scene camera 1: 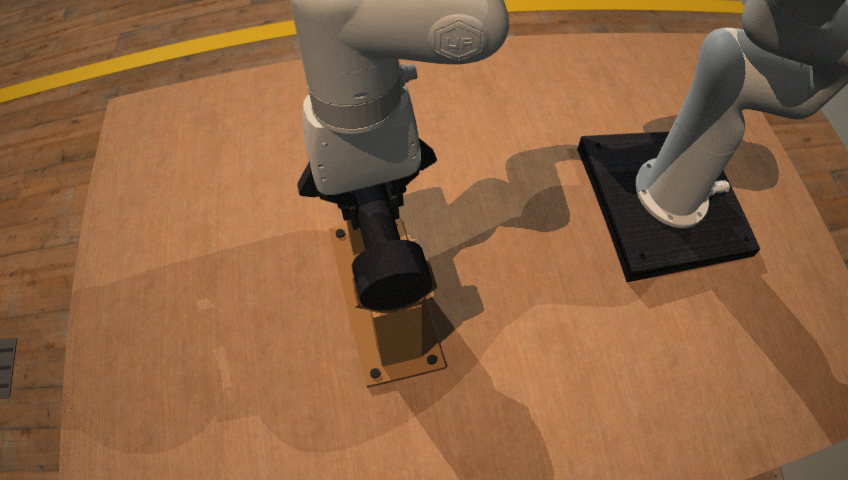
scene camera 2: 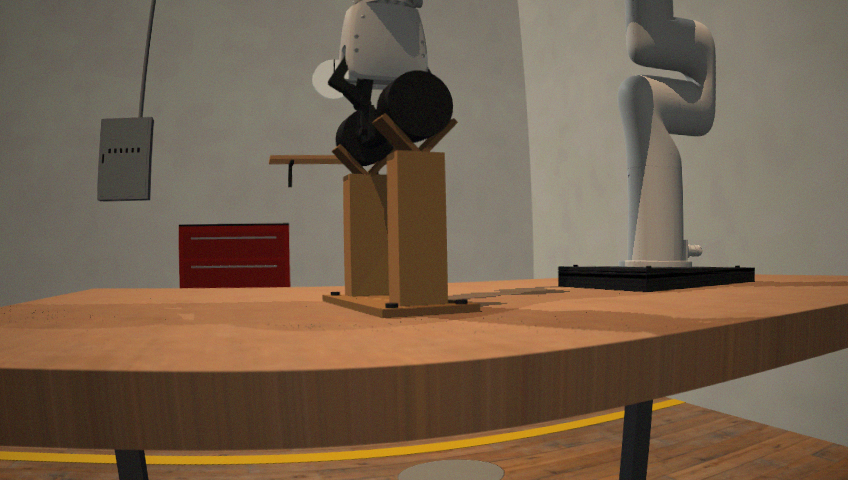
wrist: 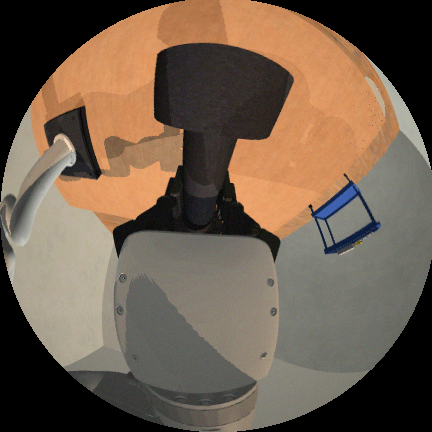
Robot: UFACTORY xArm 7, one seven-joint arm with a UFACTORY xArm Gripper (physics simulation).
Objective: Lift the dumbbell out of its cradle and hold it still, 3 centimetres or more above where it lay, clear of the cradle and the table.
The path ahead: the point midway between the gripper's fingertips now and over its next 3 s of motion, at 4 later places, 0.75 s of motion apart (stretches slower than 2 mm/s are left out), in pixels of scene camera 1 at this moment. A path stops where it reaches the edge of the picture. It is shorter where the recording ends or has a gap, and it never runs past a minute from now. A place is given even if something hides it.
The gripper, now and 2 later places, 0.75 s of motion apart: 373,213; 375,191; 380,164
